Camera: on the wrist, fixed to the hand. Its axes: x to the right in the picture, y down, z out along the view.
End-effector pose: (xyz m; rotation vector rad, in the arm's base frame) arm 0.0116 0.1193 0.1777 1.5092 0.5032 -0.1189
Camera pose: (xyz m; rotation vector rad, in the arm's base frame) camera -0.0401 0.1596 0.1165 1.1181 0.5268 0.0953
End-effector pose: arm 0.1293 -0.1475 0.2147 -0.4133 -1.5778 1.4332
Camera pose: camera 0.2001 -0.1465 0.2697 -0.7605 -1.8002 1.0960
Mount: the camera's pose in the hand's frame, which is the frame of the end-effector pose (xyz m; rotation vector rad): -0.0131 -0.0729 -0.0505 -0.4202 0.0944 0.0519
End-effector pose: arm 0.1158 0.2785 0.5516 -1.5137 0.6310 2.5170
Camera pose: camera 0.1869 0.3244 0.5219 1.6226 -0.1402 -2.5234
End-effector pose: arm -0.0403 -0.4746 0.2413 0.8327 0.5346 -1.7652
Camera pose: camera -0.0923 -0.4064 0.2152 0.6274 0.9015 -1.4970
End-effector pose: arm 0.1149 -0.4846 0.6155 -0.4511 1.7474 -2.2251
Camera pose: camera 0.1046 -0.4177 0.6742 -0.3841 2.2572 -1.8664
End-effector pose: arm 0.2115 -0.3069 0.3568 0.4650 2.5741 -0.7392
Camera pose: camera 0.1768 -0.3396 0.4327 0.4347 2.6927 -0.1490
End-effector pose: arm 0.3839 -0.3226 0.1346 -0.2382 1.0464 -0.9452
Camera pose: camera 0.3003 -0.3438 0.1591 -0.5148 1.3282 -0.6871
